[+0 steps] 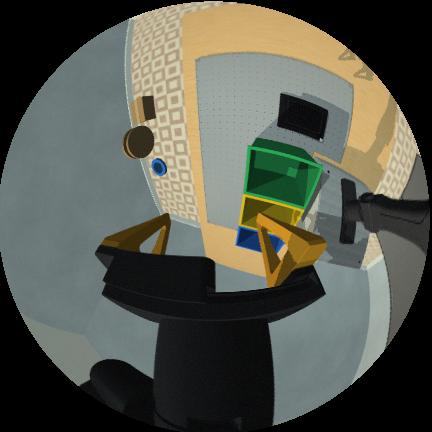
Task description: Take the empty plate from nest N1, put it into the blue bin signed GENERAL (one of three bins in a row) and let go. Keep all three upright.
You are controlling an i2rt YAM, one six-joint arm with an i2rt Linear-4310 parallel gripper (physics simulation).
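Frame: origin at the arm's base, x ahead, y left, z up, level; metres.
Seen in the pictures: gripper, fingertip midpoint: [213, 217]; arm's base, origin of the base link: [348, 210].
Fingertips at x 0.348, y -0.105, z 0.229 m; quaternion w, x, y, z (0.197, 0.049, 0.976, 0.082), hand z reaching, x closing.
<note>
Offsets run from my fingertips to a thing's top centre. Level surfaces: height alone.
My gripper [213, 217] is open, with its two orange fingers wide apart and no object between them. The blue bin {0.062 m back, 0.306 m left, 0.198 m down} [250, 240] is at the near end of a row of three, beyond the right finger, which hides part of it. A small pale patch shows at its right edge, through the opening in that finger; I cannot tell what it is. The yellow bin {0.074 m back, 0.175 m left, 0.198 m down} [250, 214] and the larger-looking green bin {0.087 m back, 0.044 m left, 0.198 m down} [274, 182] adjoin it. All three look upright. The empty plate and nest N1 cannot be told for certain, and the sign GENERAL cannot be read.
A black gridded tray-like item {0.166 m back, 0.121 m right, 0.352 m down} [302, 116] lies on the grey perforated board {0.378 m down} [225, 100] behind the bins. A brown block [143, 109], a round brown object [138, 142] and a blue ring [153, 168] are at the left edge. The black arm base [348, 211] stands right.
</note>
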